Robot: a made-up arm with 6 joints. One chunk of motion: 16 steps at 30 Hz.
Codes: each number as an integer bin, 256 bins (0 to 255) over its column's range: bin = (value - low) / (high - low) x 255, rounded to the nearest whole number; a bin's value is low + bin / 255 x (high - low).
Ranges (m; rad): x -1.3..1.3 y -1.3..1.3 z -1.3..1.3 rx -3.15..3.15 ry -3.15..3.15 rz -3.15..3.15
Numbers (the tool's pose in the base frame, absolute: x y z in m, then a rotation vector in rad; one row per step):
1: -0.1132 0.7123 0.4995 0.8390 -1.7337 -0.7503
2: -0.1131 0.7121 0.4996 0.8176 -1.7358 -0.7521
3: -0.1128 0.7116 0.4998 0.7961 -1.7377 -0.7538
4: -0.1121 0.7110 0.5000 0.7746 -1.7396 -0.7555
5: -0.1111 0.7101 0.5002 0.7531 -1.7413 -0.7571
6: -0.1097 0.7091 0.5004 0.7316 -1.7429 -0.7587
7: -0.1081 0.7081 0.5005 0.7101 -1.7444 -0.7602
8: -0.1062 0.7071 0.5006 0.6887 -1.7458 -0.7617
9: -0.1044 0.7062 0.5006 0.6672 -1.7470 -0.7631
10: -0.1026 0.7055 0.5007 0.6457 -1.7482 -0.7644
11: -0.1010 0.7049 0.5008 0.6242 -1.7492 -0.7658
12: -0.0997 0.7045 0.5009 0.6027 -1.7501 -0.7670
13: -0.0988 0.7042 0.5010 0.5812 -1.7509 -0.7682
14: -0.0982 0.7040 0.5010 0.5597 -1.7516 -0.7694
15: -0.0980 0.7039 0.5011 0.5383 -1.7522 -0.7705
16: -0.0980 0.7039 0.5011 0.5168 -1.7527 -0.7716
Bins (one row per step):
1: 116 197 176 161 57 97
2: 116 197 176 161 57 97
3: 116 197 177 160 57 97
4: 117 197 177 159 57 97
5: 117 197 177 158 57 97
6: 117 197 177 157 57 97
7: 117 197 177 156 57 97
8: 117 197 177 155 57 97
9: 117 197 177 155 57 97
10: 117 197 177 154 57 97
11: 118 197 177 153 57 97
12: 118 197 177 152 57 96
13: 118 197 177 151 57 96
14: 118 197 177 150 57 96
15: 118 197 177 149 57 96
16: 118 197 177 148 57 96

